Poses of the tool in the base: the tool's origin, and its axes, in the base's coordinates. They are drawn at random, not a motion.
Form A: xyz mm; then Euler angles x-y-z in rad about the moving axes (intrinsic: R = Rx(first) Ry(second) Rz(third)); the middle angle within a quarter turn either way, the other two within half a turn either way.
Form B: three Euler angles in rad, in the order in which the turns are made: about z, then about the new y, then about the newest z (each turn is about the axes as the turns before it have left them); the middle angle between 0 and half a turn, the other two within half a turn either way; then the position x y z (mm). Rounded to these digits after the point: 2 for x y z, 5 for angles.
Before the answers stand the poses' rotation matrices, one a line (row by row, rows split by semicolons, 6 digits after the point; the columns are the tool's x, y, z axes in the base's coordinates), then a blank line. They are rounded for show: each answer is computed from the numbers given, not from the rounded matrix.
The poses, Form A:
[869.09, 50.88, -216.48, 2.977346, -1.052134, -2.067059]
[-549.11, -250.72, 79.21, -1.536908, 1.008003, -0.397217]
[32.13, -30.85, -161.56, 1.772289, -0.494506, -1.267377]
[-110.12, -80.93, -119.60, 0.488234, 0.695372, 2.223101]
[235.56, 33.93, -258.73, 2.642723, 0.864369, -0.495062]
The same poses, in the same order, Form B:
-0.236033 0.435919 -0.868483; 0.935148 0.344860 -0.081055; 0.264172 -0.831292 -0.489047
0.492009 0.206406 0.845768; -0.792577 -0.295757 0.533244; 0.360206 -0.932697 0.018078
0.262992 0.839996 -0.474597; 0.052056 -0.503551 -0.862396; -0.963393 0.202097 -0.176157
-0.466079 -0.610173 0.640671; 0.519418 -0.774914 -0.360157; 0.716223 0.164914 0.678106
0.571186 0.308388 0.760686; 0.737427 -0.599794 -0.310561; 0.360482 0.738339 -0.570008

[-3.04853, 2.08179, -1.87849, 869.09, 50.88, -216.48]
[0.56253, 1.55272, -1.93935, -549.11, -250.72, 79.21]
[-2.07389, 1.74788, 0.20678, 32.13, -30.85, -161.56]
[-0.51213, 0.82561, 2.91528, -110.12, -80.93, -119.60]
[-0.38761, 2.17731, 2.02499, 235.56, 33.93, -258.73]

